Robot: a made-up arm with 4 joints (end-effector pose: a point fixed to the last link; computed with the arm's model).
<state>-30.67 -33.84 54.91 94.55</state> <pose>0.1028 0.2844 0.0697 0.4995 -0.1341 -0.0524 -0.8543</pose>
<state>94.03 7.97 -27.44 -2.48</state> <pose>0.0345 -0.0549 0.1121 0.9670 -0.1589 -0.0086 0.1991</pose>
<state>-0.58 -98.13 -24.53 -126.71</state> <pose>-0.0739 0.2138 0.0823 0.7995 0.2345 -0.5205 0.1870</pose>
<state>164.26 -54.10 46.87 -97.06</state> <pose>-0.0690 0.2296 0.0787 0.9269 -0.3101 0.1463 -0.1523</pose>
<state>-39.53 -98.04 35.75 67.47</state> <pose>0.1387 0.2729 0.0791 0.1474 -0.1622 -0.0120 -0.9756</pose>
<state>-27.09 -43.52 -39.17 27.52</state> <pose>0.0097 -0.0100 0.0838 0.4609 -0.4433 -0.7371 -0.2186</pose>
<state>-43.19 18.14 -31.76 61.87</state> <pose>0.2176 0.0080 0.1865 0.2430 -0.1181 -0.9396 -0.2099</pose>
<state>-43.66 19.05 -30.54 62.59</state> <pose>0.2195 0.0121 0.1855 0.2464 -0.1085 -0.9386 -0.2157</pose>
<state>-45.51 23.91 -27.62 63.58</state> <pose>0.2284 0.0279 0.1912 0.2475 -0.0667 -0.9442 -0.2067</pose>
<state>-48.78 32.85 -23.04 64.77</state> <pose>0.2397 0.0569 0.2041 0.2459 0.0044 -0.9532 -0.1756</pose>
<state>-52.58 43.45 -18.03 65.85</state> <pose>0.2449 0.0915 0.2195 0.2416 0.0800 -0.9590 -0.1251</pose>
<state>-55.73 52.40 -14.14 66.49</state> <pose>0.2433 0.1197 0.2317 0.2349 0.1356 -0.9598 -0.0724</pose>
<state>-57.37 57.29 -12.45 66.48</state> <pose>0.2406 0.1343 0.2387 0.2273 0.1625 -0.9594 -0.0378</pose>
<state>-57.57 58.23 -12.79 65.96</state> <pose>0.2403 0.1366 0.2421 0.2204 0.1672 -0.9606 -0.0258</pose>
